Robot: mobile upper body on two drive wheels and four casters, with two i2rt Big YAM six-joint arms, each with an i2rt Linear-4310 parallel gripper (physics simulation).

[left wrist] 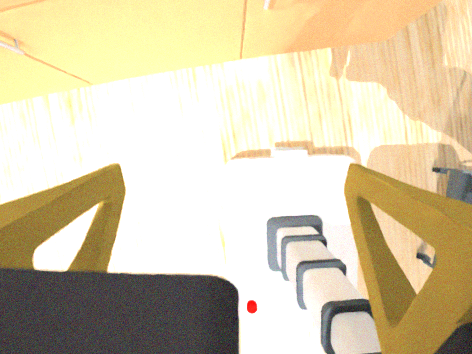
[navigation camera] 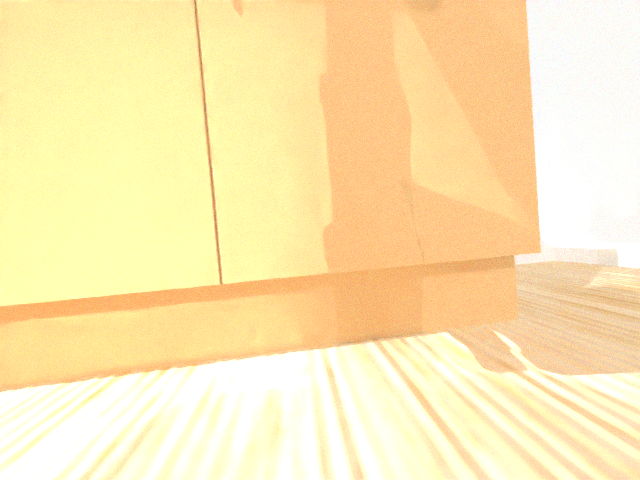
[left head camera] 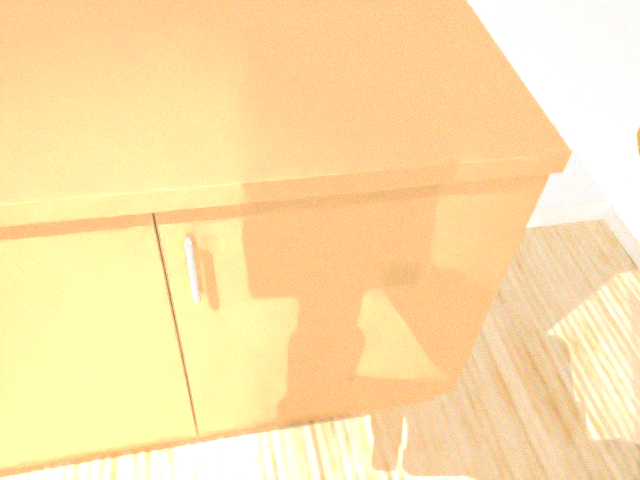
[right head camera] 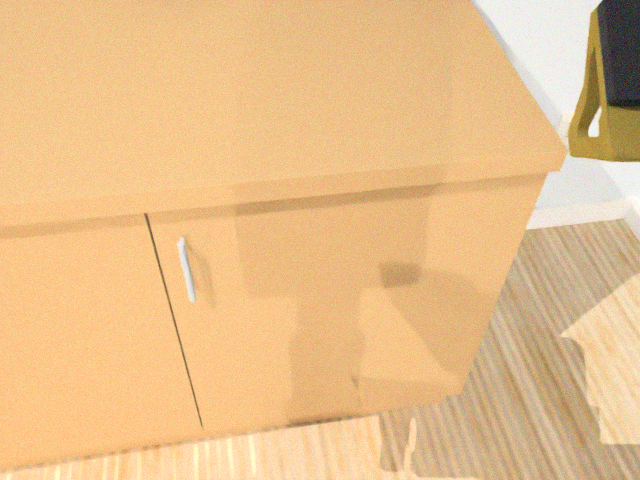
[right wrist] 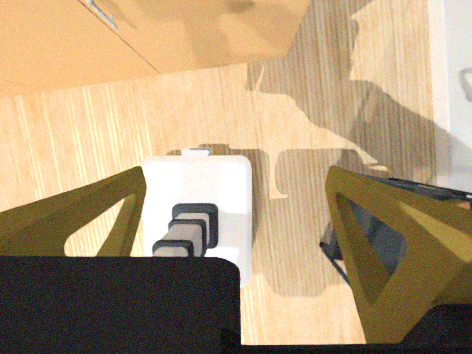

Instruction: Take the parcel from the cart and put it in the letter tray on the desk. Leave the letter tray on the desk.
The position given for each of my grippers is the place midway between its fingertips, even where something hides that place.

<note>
In view: my left gripper (left wrist: 234,176), my right gripper (right wrist: 235,176) and an orange cabinet (right head camera: 223,223).
The orange cabinet is seen too in the left wrist view (left wrist: 53,53), in the navigation camera view (navigation camera: 188,188), in the left head camera view (left head camera: 223,223) and in the right wrist view (right wrist: 52,52).
</note>
